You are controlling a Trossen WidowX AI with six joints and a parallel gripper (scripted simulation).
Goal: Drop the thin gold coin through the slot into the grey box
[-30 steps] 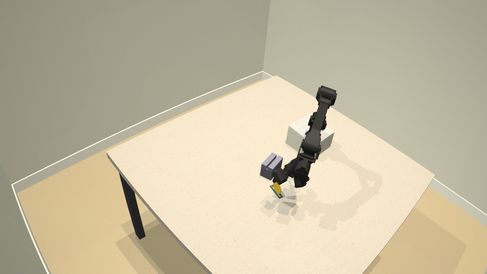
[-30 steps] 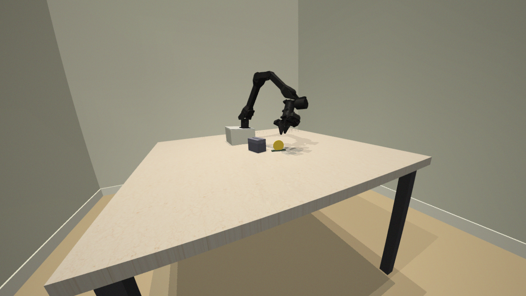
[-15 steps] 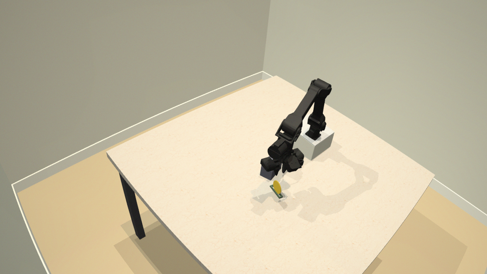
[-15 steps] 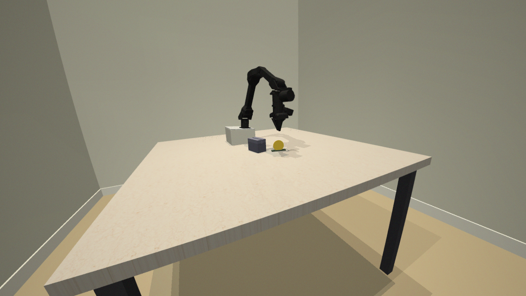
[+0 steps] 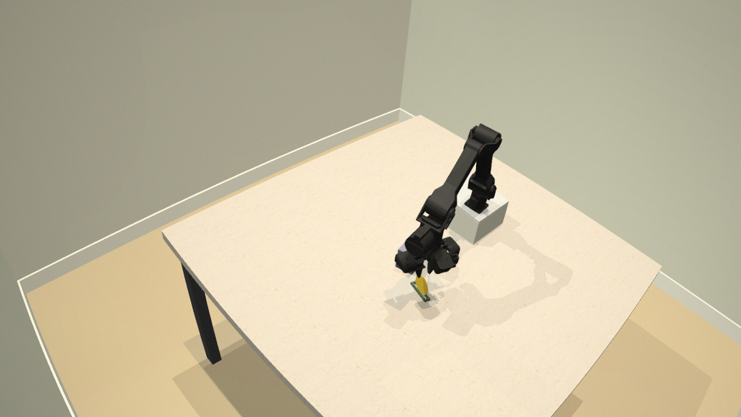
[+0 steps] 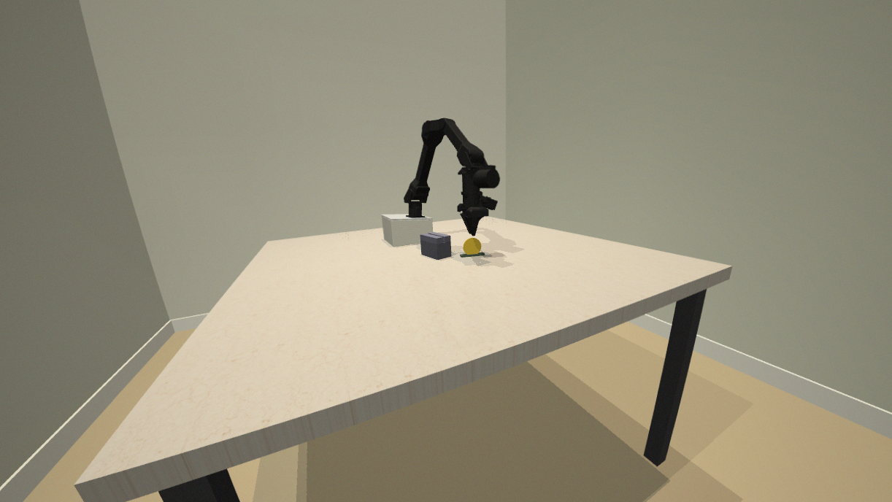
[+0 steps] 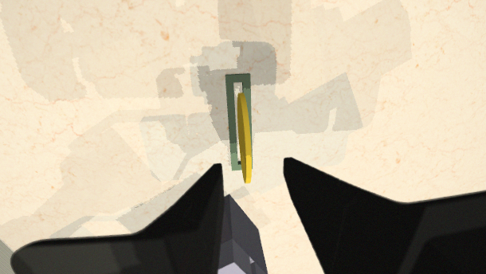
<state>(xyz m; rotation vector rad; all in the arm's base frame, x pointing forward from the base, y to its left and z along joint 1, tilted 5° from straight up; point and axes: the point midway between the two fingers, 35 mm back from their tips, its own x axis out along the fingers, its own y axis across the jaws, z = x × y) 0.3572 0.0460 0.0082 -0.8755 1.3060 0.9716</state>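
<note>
Right now the coin is 4 cm below my gripper tip.
</note>
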